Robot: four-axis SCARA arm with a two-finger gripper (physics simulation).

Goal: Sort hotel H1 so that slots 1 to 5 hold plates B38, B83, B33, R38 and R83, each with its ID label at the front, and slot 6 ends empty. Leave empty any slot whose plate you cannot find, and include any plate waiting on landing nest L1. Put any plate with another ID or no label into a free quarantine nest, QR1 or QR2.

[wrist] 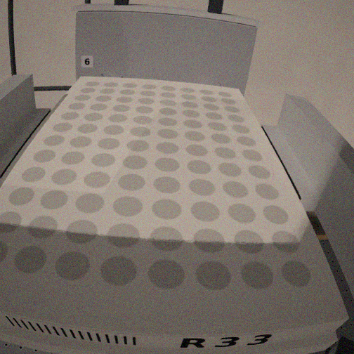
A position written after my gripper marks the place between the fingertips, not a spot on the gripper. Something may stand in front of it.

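Observation:
In sight: my gripper [156, 101], white plate r33 [144, 209].

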